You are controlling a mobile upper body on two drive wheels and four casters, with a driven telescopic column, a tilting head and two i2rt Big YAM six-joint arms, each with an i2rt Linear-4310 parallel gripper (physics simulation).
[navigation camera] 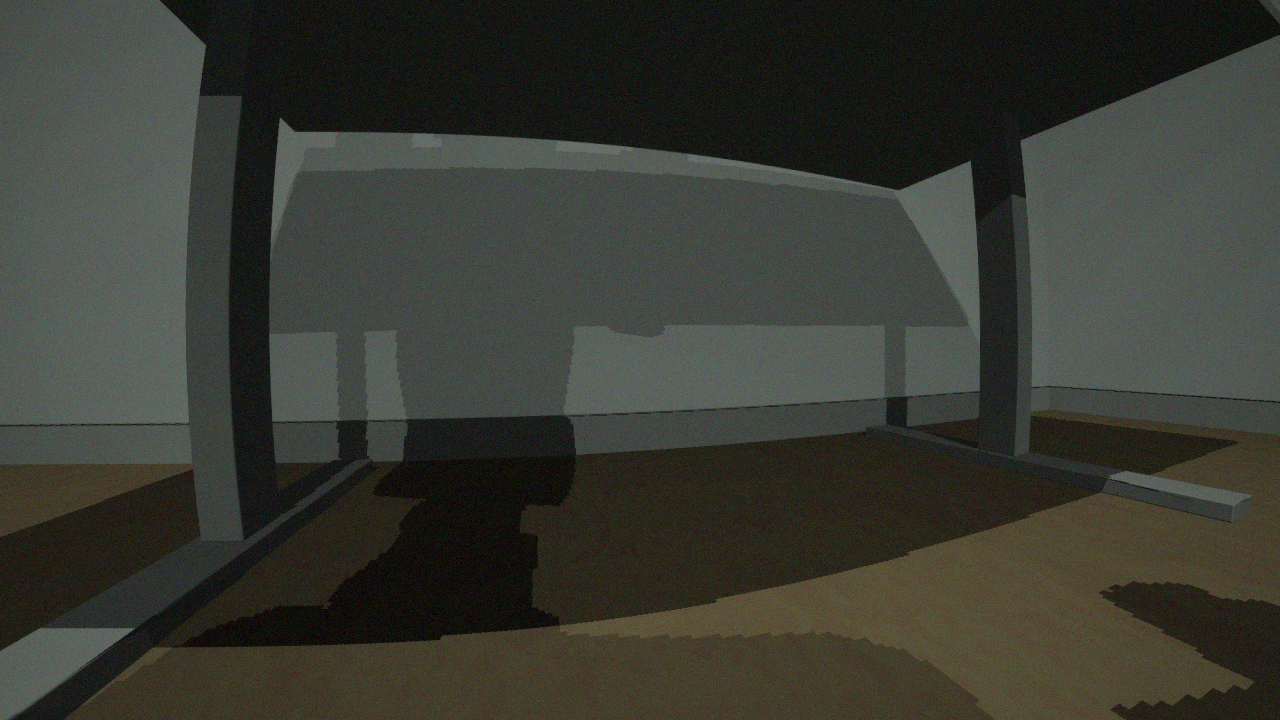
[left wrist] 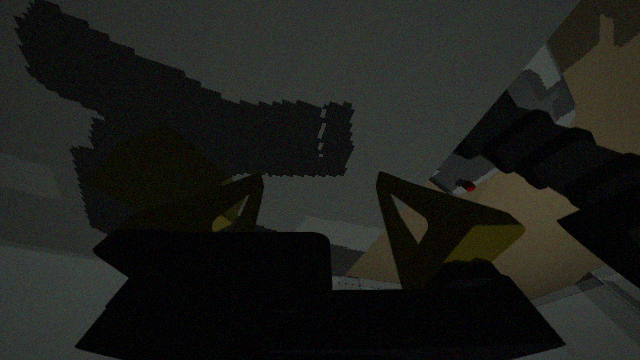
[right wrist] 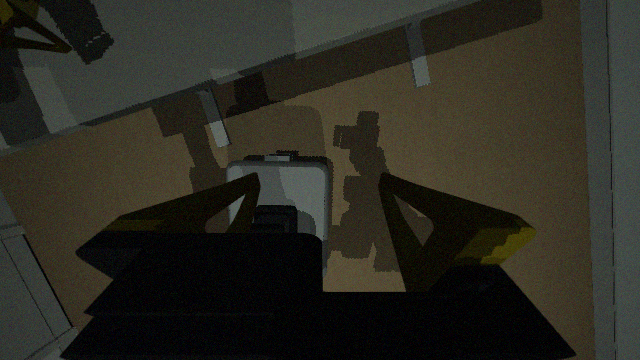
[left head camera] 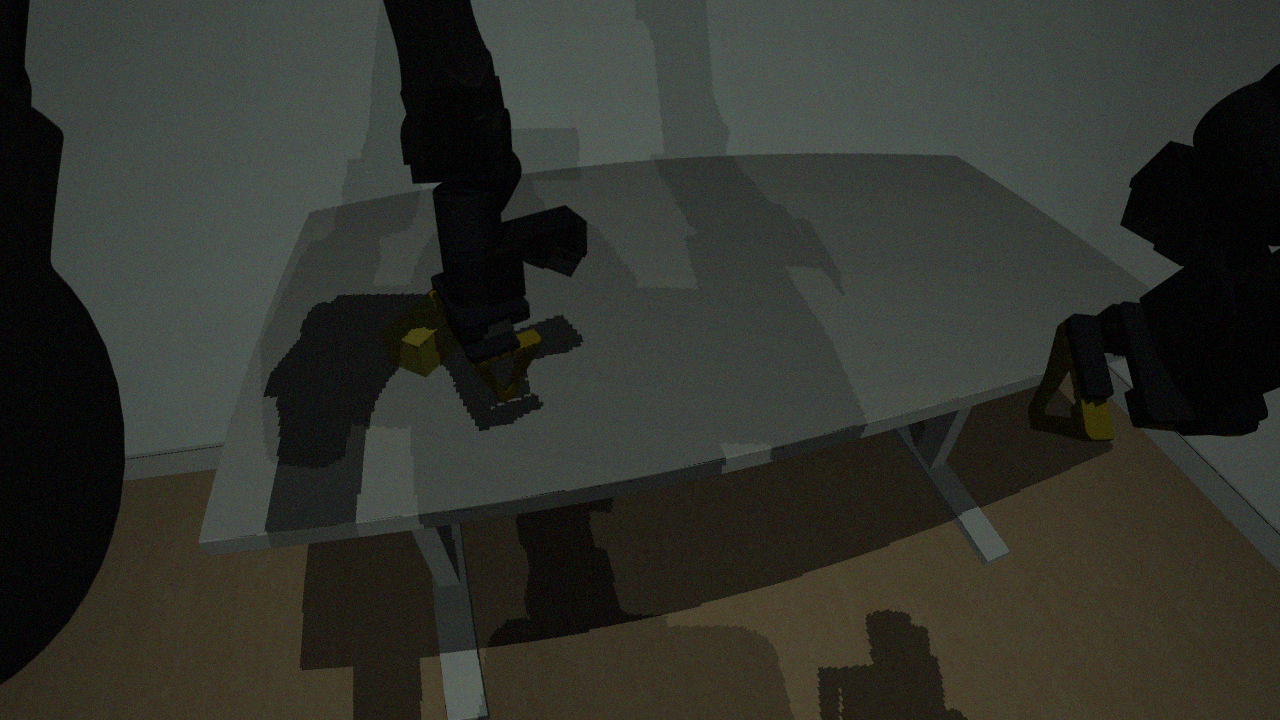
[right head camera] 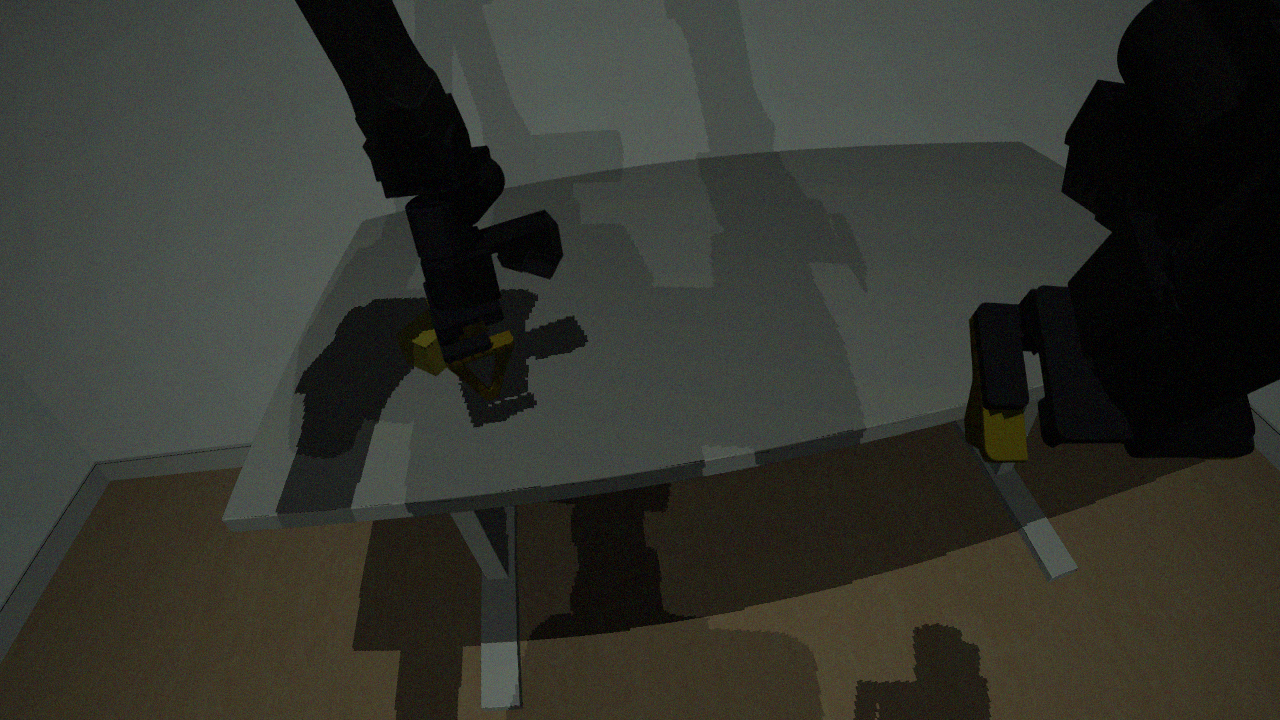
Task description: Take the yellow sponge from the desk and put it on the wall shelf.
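The yellow sponge (left head camera: 418, 352) (right head camera: 428, 354) (left wrist: 155, 167) lies near the desk's left end, partly in shadow. The grey desk (left head camera: 680, 358) (right head camera: 680, 358) stands before a wall. My left gripper (left head camera: 477, 368) (right head camera: 462, 368) (left wrist: 319, 178) is open and empty, low over the desk. In the head views it is just right of the sponge; in the left wrist view its left finger partly covers the sponge. My right gripper (left head camera: 1063, 419) (right head camera: 986, 440) (right wrist: 319, 179) is open and empty, off the desk's front edge at the right. The wall shelf does not show in these views.
Desk legs (navigation camera: 214, 313) (navigation camera: 1004, 313) with long feet (left head camera: 460, 667) (right head camera: 499, 667) stand on the brown floor. A wall (left head camera: 223, 89) (right head camera: 223, 89) rises behind the desk. My pale base (right wrist: 305, 185) shows below the right gripper. Arm shadows fall across desk, wall and floor.
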